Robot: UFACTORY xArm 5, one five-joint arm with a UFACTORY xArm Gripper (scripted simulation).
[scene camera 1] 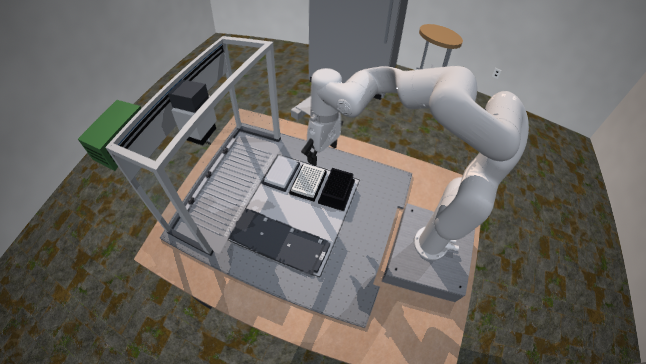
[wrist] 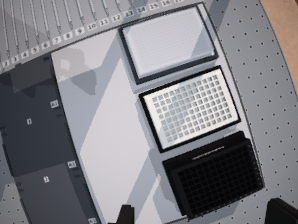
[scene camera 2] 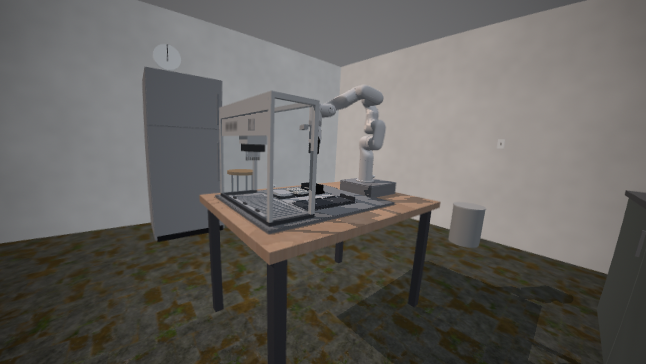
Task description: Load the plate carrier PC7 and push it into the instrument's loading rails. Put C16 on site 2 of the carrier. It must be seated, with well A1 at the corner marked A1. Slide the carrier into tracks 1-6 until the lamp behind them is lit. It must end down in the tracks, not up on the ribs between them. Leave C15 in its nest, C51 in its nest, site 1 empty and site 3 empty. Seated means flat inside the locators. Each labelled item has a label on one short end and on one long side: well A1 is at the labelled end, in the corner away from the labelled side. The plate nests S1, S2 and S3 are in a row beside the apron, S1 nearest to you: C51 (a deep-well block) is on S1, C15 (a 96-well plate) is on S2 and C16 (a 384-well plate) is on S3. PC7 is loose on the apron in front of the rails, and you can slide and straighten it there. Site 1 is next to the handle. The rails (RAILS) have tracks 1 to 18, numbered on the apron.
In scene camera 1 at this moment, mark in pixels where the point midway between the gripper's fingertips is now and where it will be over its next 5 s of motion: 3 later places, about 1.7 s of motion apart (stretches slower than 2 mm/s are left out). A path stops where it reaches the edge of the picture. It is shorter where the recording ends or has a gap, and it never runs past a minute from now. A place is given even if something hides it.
The gripper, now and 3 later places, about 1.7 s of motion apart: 322, 154; 293, 155; 278, 153; 280, 166
